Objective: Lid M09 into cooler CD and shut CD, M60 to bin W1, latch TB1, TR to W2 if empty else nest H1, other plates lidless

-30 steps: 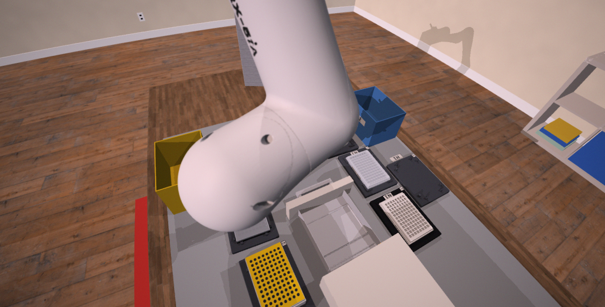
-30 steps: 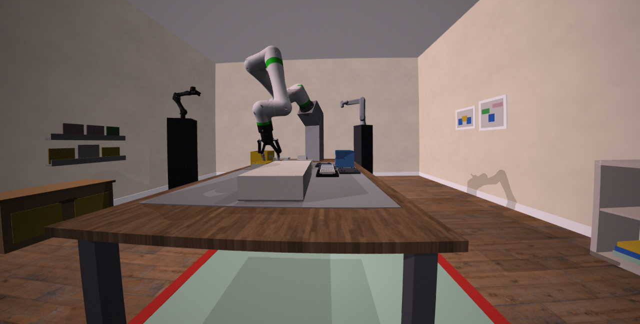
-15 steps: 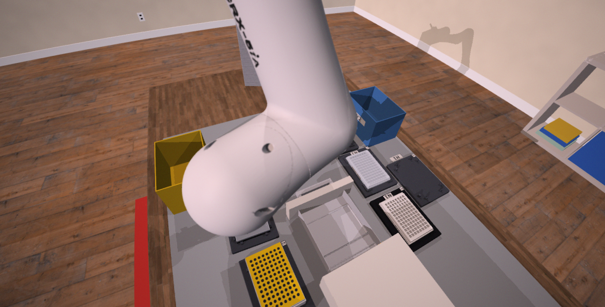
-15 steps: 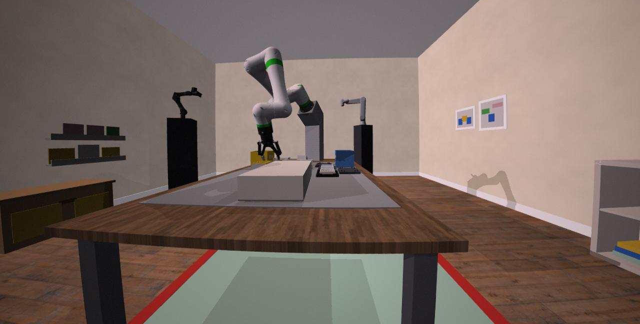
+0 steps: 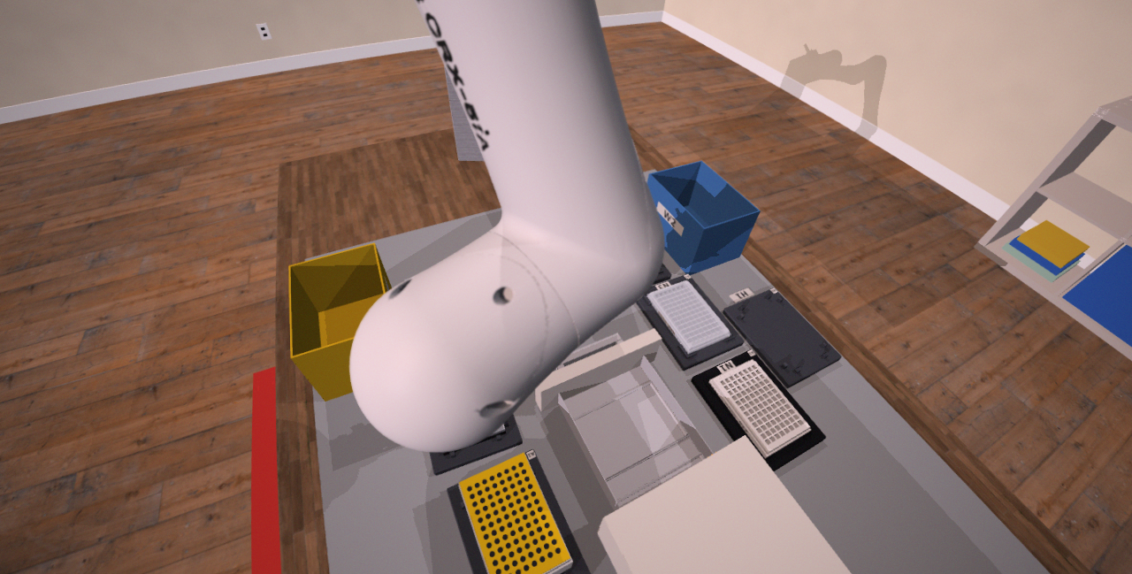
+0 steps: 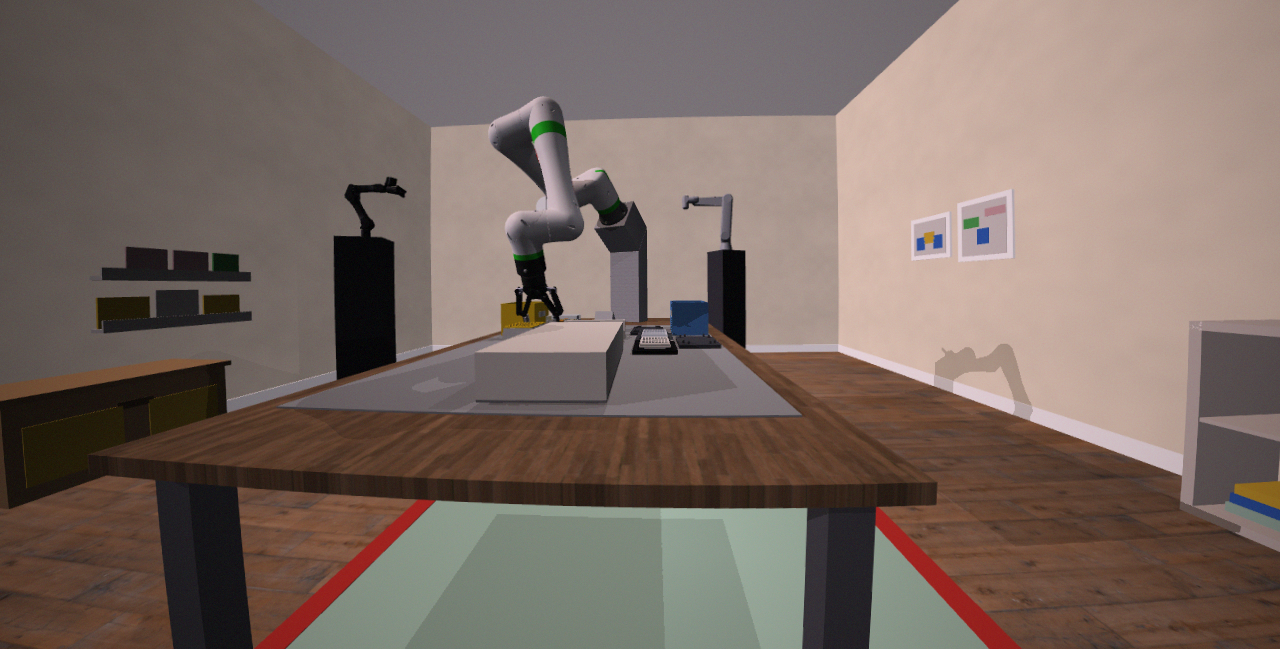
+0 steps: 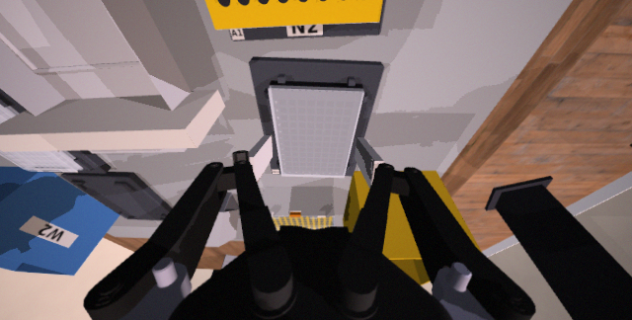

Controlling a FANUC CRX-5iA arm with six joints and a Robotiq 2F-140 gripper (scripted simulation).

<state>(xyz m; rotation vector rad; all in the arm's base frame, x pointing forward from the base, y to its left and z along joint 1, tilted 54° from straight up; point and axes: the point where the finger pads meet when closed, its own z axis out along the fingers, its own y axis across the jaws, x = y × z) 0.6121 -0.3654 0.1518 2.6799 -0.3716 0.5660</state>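
Right now my hand is 2 cm above the lid. From my hand the other things lie so: yellow tip rack TR: 16 cm ahead, 7 cm to the right, 1 cm above; nest N4: 4 cm below; nest N2: 17 cm ahead, 7 cm to the right, 4 cm below.
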